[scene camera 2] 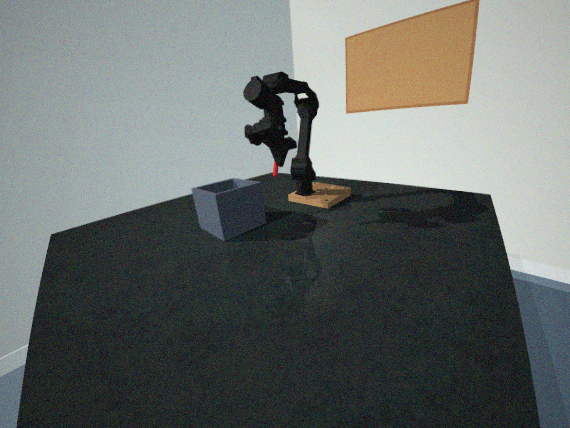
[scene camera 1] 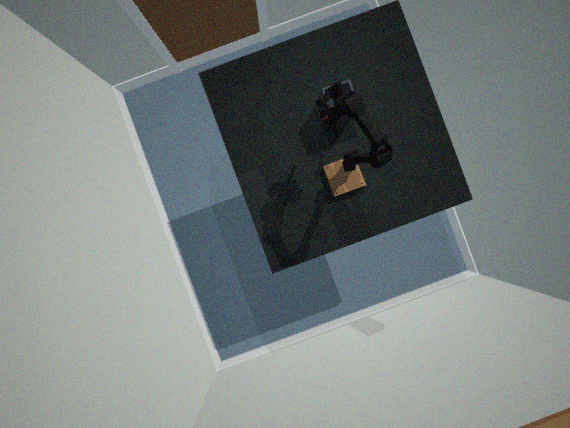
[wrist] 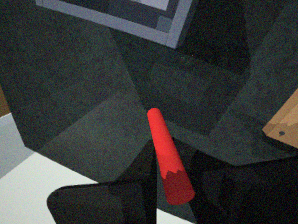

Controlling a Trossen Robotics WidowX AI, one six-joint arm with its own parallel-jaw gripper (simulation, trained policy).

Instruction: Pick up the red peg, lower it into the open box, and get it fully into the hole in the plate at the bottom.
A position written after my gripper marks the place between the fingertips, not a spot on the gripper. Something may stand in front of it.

I see my gripper [scene camera 2: 280, 166] and a red peg [wrist: 178, 188].
My gripper also shows in the wrist view [wrist: 161, 143].
